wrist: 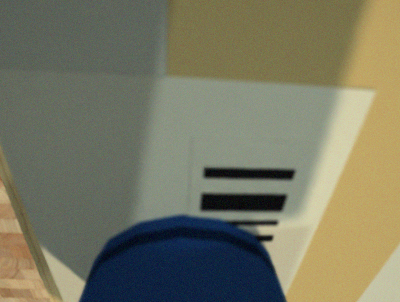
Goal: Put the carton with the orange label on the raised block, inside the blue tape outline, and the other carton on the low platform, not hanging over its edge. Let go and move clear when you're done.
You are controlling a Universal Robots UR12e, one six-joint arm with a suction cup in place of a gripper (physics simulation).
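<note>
A carton (240,115) fills most of the wrist view. Its top has a white label with black barcode bars, a tan band at the top and down the right, and pale areas at the top left and bottom right. A broad shadow covers its left part. My suction cup (182,260), dark blue, is at the bottom centre. It is pressed on the carton's top over the lower barcode bars and holds the carton. The cup's contact rim is hidden. No orange label shows on the visible part. The raised block, the blue tape outline, the low platform and the other carton do not show.
The wood-patterned floor (15,250) shows at the lower left, beyond a thin tan-brown edge that slants down to the right. The carton hides what is beneath it.
</note>
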